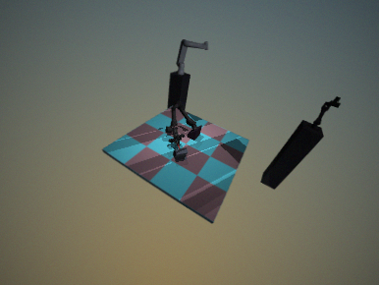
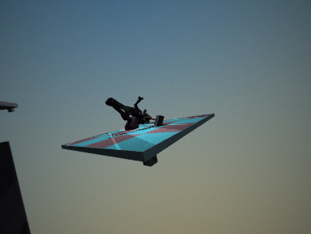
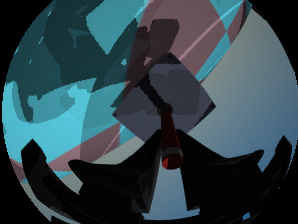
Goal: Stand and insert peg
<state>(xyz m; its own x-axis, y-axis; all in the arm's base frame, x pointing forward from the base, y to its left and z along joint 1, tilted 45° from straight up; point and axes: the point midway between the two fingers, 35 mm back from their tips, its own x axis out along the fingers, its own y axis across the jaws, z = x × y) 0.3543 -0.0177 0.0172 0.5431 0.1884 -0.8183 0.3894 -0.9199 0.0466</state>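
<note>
My gripper tip is 4 cm short of the sloped panel, 6 cm to the right of it and 4 cm above it. Round my gripper tip: red peg (1 cm behind, 1 cm to the right, 1 cm above).
</note>
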